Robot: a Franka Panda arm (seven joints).
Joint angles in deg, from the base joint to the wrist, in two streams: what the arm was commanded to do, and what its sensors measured. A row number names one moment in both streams.
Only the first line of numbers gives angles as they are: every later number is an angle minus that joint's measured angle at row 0.
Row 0, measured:
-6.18 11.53 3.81 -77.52 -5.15 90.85 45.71
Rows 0 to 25, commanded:
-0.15 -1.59 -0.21 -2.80 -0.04 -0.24 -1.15
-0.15 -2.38 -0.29 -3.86 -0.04 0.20 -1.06
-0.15 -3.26 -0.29 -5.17 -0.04 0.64 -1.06
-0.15 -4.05 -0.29 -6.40 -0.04 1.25 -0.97
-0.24 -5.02 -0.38 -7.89 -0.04 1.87 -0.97
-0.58 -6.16 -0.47 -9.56 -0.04 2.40 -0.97
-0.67 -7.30 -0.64 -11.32 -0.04 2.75 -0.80
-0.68 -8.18 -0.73 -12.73 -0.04 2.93 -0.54
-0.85 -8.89 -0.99 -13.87 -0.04 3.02 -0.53
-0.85 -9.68 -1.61 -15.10 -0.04 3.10 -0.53
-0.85 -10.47 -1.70 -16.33 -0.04 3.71 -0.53
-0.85 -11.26 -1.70 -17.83 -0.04 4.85 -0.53
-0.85 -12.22 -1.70 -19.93 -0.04 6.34 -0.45
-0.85 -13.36 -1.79 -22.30 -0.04 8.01 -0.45
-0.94 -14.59 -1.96 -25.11 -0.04 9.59 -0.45
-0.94 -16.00 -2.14 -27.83 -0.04 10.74 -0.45
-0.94 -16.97 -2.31 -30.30 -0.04 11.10 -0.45
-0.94 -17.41 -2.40 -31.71 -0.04 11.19 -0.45
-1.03 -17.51 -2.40 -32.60 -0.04 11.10 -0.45
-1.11 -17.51 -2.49 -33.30 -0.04 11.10 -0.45
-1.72 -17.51 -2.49 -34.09 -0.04 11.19 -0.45
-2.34 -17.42 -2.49 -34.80 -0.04 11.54 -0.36
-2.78 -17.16 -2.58 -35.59 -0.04 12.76 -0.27
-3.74 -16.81 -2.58 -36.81 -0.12 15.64 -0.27
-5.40 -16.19 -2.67 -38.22 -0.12 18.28 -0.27
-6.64 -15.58 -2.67 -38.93 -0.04 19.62 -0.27
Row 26, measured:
-2.97 -16.05 -2.82 -35.11 0.00 13.86 0.01
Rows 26 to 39, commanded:
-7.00 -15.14 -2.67 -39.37 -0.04 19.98 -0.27
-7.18 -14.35 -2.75 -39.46 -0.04 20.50 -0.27
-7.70 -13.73 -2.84 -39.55 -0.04 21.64 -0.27
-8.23 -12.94 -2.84 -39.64 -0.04 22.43 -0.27
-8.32 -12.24 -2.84 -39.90 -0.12 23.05 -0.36
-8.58 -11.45 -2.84 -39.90 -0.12 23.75 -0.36
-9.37 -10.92 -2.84 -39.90 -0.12 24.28 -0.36
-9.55 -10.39 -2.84 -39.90 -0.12 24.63 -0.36
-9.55 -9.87 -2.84 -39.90 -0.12 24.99 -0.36
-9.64 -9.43 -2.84 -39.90 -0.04 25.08 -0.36
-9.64 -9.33 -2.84 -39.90 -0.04 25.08 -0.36
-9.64 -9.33 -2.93 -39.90 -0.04 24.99 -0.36
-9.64 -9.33 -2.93 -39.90 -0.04 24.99 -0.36
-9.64 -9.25 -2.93 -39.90 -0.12 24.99 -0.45
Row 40, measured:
-9.35 -9.74 -3.29 -39.70 0.00 23.81 0.01
